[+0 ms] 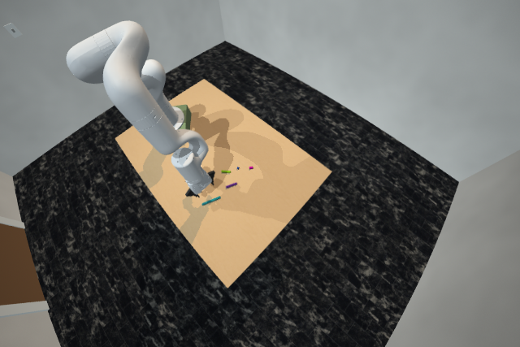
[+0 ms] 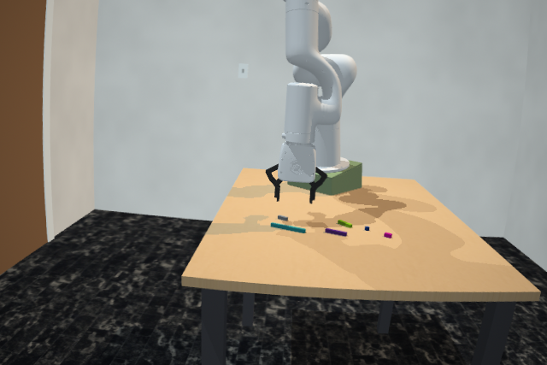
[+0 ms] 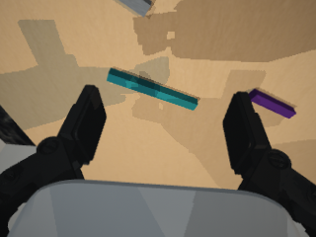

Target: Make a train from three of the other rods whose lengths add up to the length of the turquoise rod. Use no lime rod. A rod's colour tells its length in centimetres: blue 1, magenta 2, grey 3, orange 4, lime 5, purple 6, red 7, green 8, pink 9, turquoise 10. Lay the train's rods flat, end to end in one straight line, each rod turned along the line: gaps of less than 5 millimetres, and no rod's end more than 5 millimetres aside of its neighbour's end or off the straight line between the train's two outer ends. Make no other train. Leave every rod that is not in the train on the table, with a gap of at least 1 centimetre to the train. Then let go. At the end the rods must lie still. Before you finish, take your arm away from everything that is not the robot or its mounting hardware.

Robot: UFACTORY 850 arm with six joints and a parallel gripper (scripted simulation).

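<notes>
Right now my hand is 210 mm to the right of the blue rod and 70 mm above it. Round my hand: grey rod (70 mm below, 50 mm behind, 30 mm to the right); purple rod (120 mm to the left, 70 mm below, 50 mm ahead); turquoise rod (70 mm below, 40 mm ahead, 10 mm to the right).
</notes>
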